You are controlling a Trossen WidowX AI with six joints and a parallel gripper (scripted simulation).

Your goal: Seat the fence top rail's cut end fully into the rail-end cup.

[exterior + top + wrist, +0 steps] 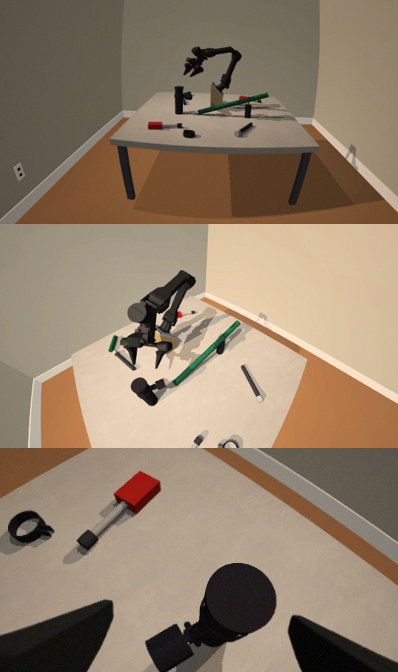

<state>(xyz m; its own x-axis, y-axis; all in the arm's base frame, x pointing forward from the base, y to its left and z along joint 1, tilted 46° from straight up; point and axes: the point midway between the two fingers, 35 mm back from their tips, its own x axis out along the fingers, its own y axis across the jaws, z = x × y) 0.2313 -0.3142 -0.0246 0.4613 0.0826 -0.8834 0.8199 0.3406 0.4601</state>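
The black rail-end cup lies 150 mm below my gripper tip, 10 mm to the left of it and 10 mm ahead of it. Also, from my gripper tip: short green tube: 580 mm behind, 270 mm below, 40 mm to the right; then black ring: 420 mm ahead, 280 mm below, 30 mm to the left.
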